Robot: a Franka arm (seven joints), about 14 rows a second.
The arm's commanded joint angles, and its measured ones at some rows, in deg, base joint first. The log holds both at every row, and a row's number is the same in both.
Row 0, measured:
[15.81, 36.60, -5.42, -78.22, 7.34, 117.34, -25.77]
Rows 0 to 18, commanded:
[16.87, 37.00, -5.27, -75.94, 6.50, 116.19, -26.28]
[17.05, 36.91, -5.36, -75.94, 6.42, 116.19, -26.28]
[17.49, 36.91, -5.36, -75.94, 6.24, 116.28, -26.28]
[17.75, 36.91, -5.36, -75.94, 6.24, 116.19, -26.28]
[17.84, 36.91, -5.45, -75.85, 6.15, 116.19, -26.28]
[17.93, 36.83, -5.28, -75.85, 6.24, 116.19, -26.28]
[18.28, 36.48, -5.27, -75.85, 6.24, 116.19, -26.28]
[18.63, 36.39, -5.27, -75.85, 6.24, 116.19, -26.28]
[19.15, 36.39, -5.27, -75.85, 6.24, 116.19, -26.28]
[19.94, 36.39, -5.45, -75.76, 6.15, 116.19, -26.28]
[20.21, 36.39, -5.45, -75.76, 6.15, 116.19, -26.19]
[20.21, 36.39, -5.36, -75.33, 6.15, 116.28, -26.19]
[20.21, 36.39, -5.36, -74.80, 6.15, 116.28, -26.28]
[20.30, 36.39, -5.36, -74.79, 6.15, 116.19, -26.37]
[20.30, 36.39, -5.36, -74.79, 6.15, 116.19, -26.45]
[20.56, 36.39, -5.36, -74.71, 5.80, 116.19, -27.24]
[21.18, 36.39, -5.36, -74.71, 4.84, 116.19, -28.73]
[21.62, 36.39, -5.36, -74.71, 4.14, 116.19, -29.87]
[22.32, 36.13, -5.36, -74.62, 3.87, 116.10, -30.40]
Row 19, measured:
[20.98, 36.55, -5.28, -75.55, 5.26, 117.34, -28.70]
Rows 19 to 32, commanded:
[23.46, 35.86, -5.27, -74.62, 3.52, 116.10, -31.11]
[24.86, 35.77, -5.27, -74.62, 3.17, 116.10, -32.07]
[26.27, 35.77, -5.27, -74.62, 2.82, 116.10, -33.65]
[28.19, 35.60, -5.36, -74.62, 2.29, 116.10, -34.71]
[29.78, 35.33, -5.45, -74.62, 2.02, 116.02, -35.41]
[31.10, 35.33, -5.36, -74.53, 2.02, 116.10, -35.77]
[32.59, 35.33, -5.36, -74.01, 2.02, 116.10, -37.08]
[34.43, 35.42, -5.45, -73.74, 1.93, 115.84, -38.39]
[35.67, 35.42, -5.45, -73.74, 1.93, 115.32, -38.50]
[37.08, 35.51, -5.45, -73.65, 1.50, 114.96, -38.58]
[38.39, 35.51, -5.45, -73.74, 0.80, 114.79, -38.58]
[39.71, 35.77, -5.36, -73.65, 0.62, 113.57, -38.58]
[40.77, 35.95, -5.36, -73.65, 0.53, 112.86, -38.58]
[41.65, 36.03, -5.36, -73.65, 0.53, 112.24, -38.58]
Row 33, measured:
[40.07, 36.23, -5.02, -73.99, 1.48, 114.20, -37.40]
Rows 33 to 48, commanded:
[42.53, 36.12, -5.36, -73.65, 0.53, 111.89, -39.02]
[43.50, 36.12, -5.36, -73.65, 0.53, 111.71, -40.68]
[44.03, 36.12, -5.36, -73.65, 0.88, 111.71, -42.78]
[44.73, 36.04, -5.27, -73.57, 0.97, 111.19, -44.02]
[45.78, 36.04, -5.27, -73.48, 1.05, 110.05, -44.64]
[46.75, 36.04, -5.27, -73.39, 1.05, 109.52, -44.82]
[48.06, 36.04, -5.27, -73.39, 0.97, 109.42, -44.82]
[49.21, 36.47, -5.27, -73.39, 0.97, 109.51, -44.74]
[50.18, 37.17, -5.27, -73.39, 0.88, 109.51, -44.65]
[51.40, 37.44, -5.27, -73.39, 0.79, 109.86, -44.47]
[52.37, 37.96, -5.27, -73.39, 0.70, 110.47, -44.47]
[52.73, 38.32, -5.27, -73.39, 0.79, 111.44, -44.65]
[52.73, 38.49, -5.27, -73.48, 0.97, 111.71, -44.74]
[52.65, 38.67, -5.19, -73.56, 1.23, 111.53, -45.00]
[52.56, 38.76, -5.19, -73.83, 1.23, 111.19, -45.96]
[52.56, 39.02, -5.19, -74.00, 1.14, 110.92, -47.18]
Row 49, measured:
[52.81, 38.75, -5.02, -74.13, 1.38, 111.38, -44.54]
